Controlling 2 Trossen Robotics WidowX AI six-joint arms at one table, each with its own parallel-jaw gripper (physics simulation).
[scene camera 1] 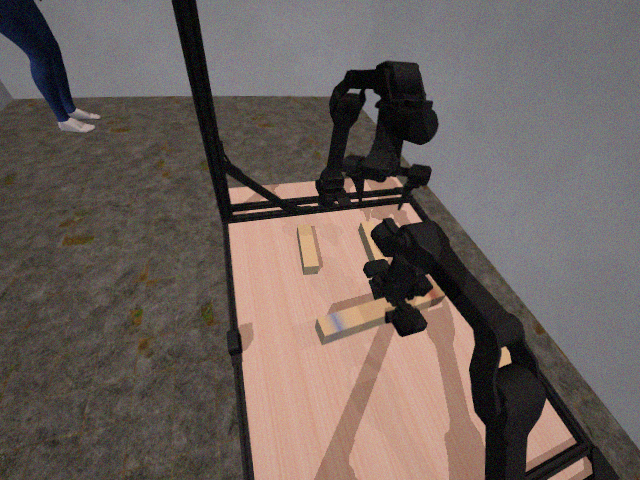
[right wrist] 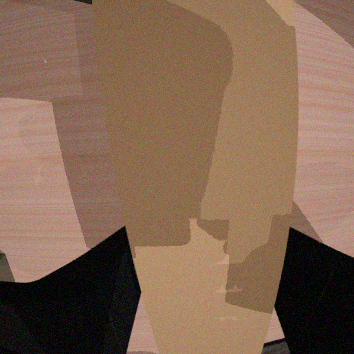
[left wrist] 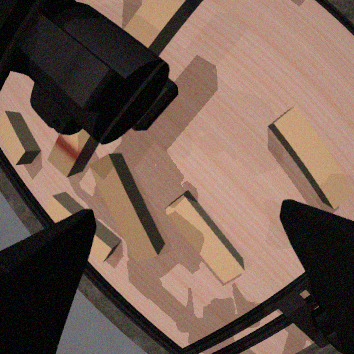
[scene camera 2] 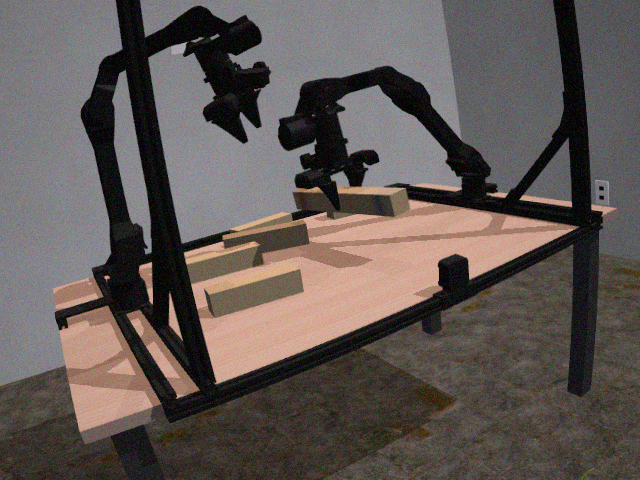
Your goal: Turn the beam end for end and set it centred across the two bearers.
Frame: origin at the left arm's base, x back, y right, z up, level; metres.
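Seen in the pictures: left gripper, fingertip midpoint: [scene camera 1: 379, 205] [left wrist: 188, 214] [scene camera 2: 252, 134]; right gripper, fingertip midpoint: [scene camera 1: 382, 313] [right wrist: 201, 222] [scene camera 2: 347, 206]; left arm's base, link origin: [scene camera 1: 325, 201] [scene camera 2: 131, 306]; right arm's base, link origin: [scene camera 2: 475, 198].
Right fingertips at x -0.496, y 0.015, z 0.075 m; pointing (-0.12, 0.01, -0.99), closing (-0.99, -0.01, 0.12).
Offsets run from my right fingertips to a thing's top centre. "*": to the spot under its first point.
The long beam {dx +0.002, dy +0.000, dz +0.047 m} [scene camera 1: 359, 318] [scene camera 2: 369, 198] [left wrist: 152, 22] [right wrist: 200, 150] has a blue band near one end and a red band near the other. In scene camera 1 the blue end points left and the red end right. My right gripper [scene camera 1: 395, 302] [scene camera 2: 346, 195] [right wrist: 201, 222] is shut on its middle and holds it above the table. My left gripper [scene camera 1: 380, 205] [scene camera 2: 252, 133] [left wrist: 188, 214] is open and empty, high over the far end. Two roughly parallel blocks, one block {dx +0.288, dy +0.112, dz -0.050 m} [scene camera 1: 308, 248] [scene camera 2: 255, 291] [left wrist: 310, 155] and another {dx +0.264, dy -0.110, dz -0.050 m} [scene camera 1: 369, 240] [left wrist: 220, 250], lie apart; the frames do not mark which blocks are the bearers.
A longer block {dx +0.127, dy -0.179, dz -0.044 m} [scene camera 2: 268, 236] [left wrist: 127, 210] and a narrow block {* dx +0.140, dy -0.263, dz -0.069 m} [left wrist: 107, 237] lie near the wall-side edge. A short block {dx -0.186, dy -0.283, dz -0.047 m} [left wrist: 20, 137] lies beyond them, near the beam's red end. Black frame rails [scene camera 2: 330, 345] border the table. A black upright [scene camera 2: 149, 139] stands at the left.
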